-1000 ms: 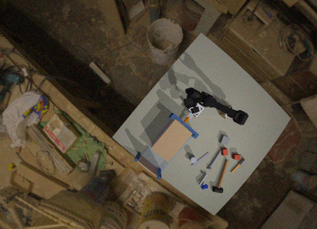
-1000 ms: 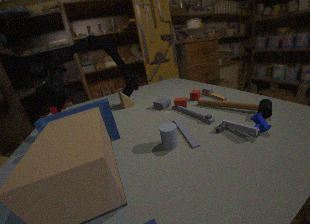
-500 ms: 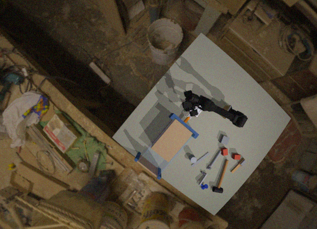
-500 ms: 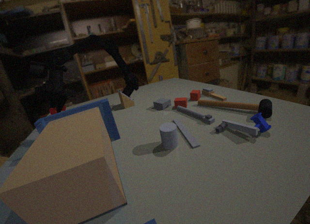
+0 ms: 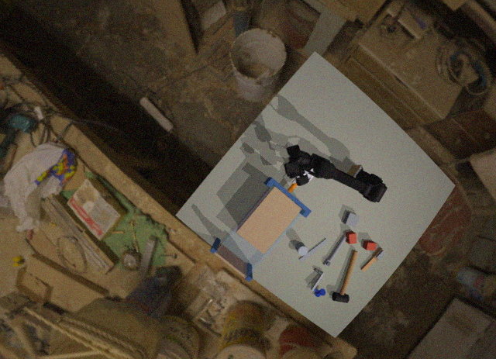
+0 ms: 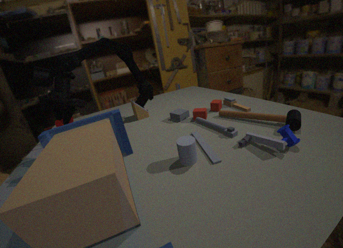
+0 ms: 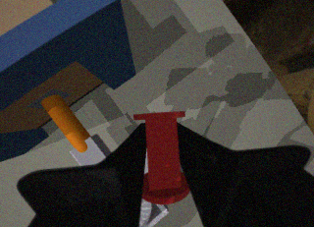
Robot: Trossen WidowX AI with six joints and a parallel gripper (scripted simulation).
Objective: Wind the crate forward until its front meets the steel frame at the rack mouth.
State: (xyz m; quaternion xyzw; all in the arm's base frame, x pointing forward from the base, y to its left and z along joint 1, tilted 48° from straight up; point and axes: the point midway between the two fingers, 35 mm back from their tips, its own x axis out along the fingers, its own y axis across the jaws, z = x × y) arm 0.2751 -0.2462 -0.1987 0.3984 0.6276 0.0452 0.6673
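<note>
Now: gripper tip 10 mm to the right of the red knob and 10 mm past it. Also, from my gripper tip: grey winch: 100 mm below, 80 mm to the left, 80 mm behind; then blue steel frame: 110 mm to the left, 90 mm ahead, 30 mm below; then red-knobbed handle: 40 mm to the left, 40 mm behind, 30 mm below.
</note>
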